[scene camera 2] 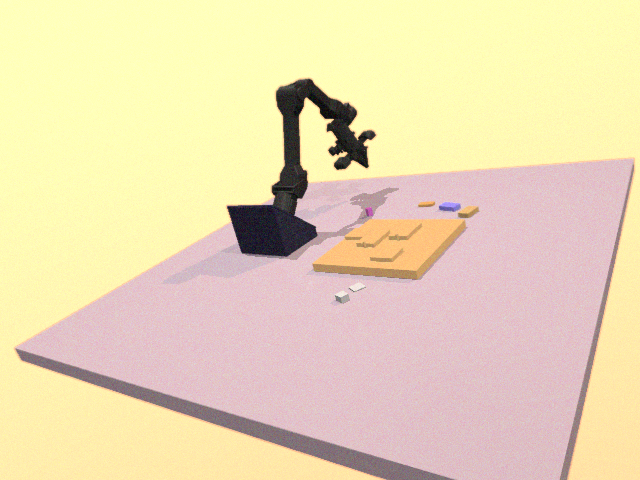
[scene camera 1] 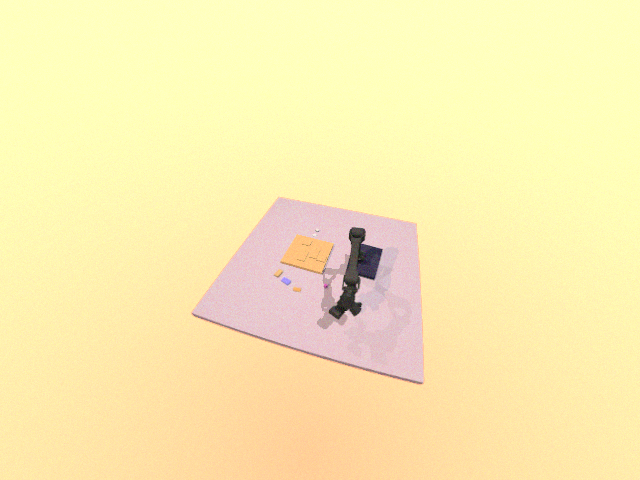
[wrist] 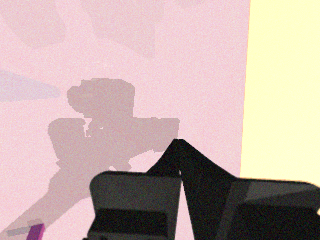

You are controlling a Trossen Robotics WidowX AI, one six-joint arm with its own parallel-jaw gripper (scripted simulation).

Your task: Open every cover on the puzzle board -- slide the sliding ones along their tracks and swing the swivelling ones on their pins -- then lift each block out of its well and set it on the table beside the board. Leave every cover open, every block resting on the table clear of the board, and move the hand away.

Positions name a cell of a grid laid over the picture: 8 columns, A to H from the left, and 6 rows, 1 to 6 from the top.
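Shut and holding nothing, my gripper (scene camera 2: E3) appears in the wrist view (wrist: E4) too. There is also an orange puzzle board (scene camera 2: F4), and I can see the board in scene camera 1 (scene camera 1: D4) as well.
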